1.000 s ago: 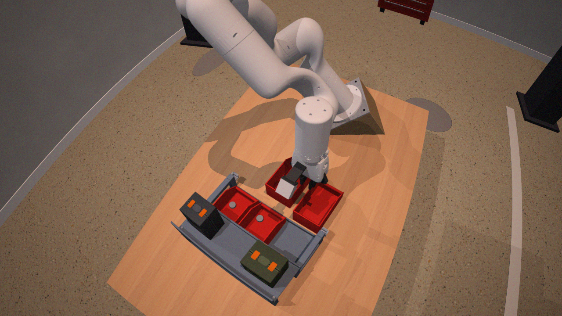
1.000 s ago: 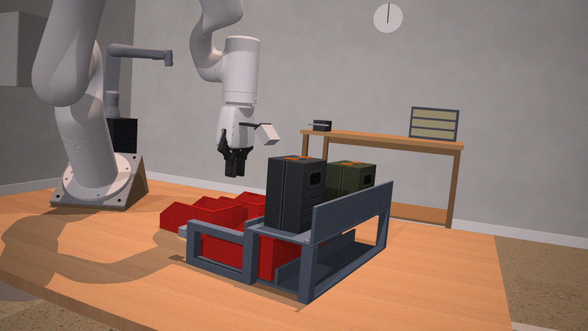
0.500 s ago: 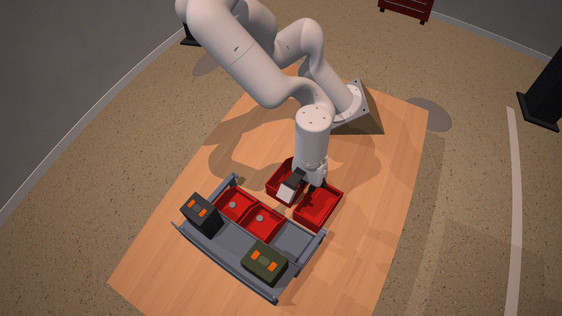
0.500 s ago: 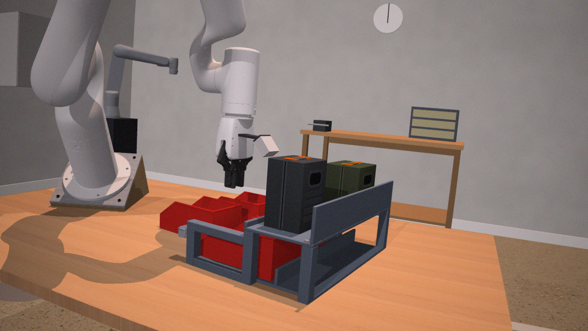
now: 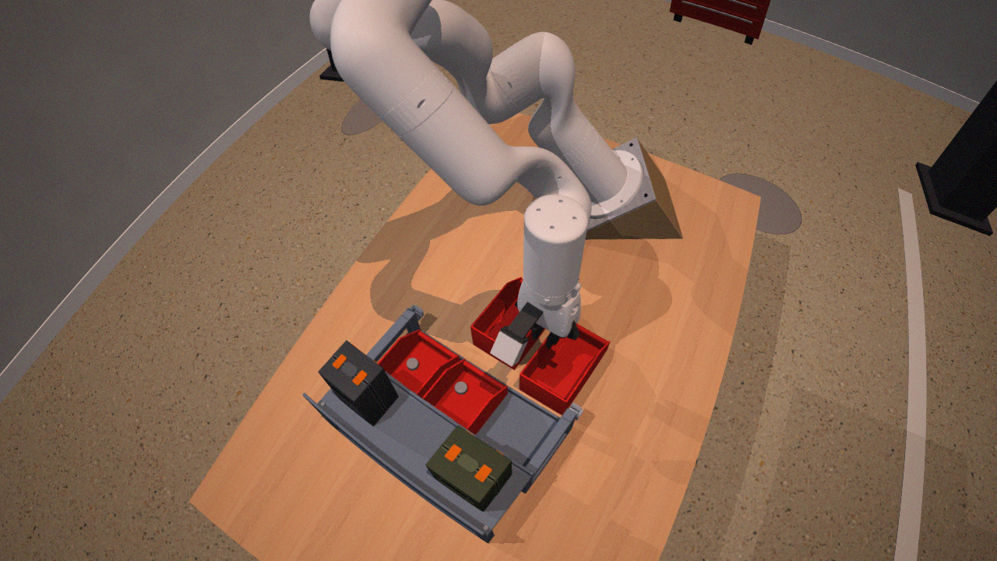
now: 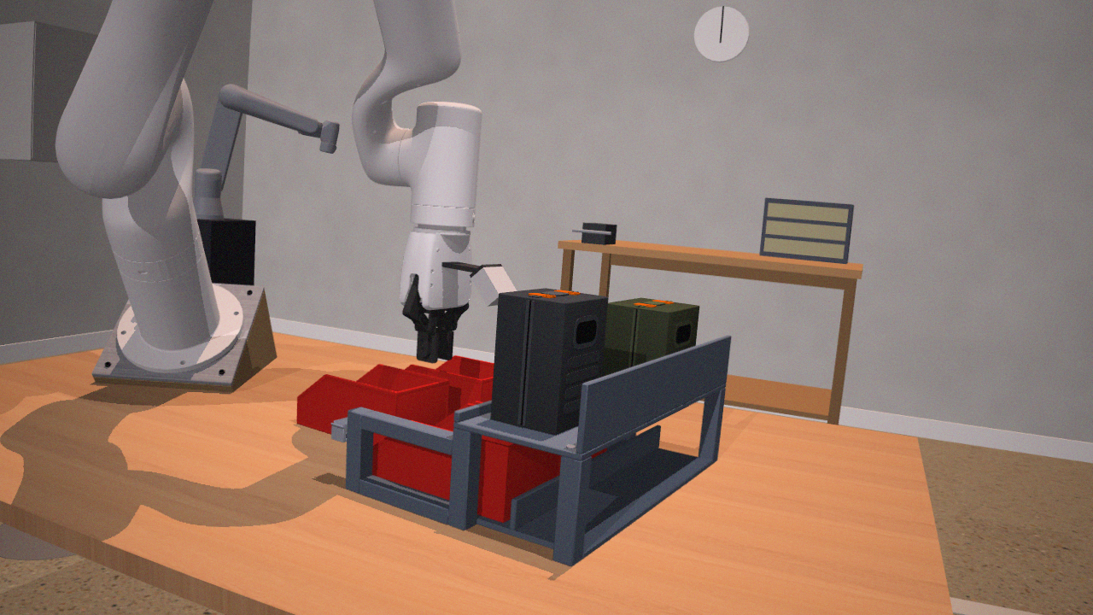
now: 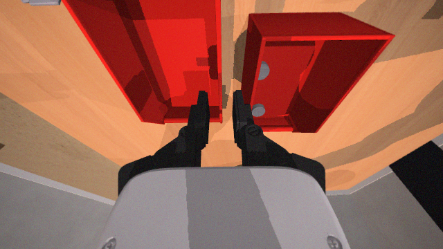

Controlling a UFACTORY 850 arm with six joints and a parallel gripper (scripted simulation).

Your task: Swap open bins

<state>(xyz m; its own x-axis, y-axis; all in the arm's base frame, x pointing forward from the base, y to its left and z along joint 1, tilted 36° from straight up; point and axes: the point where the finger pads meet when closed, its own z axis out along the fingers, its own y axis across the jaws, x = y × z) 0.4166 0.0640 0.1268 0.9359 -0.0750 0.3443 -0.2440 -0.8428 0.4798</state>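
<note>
Now: the shelf front lip 80 mm ahead of my hand, 80 mm to the right of it and 100 mm below it. Round my hand: grey back panel 330 mm ahead, 150 mm to the right, 20 mm above; black case 230 mm ahead, 250 mm to the right, 50 mm above; green case 290 mm ahead, 20 mm to the right, 40 mm above.
</note>
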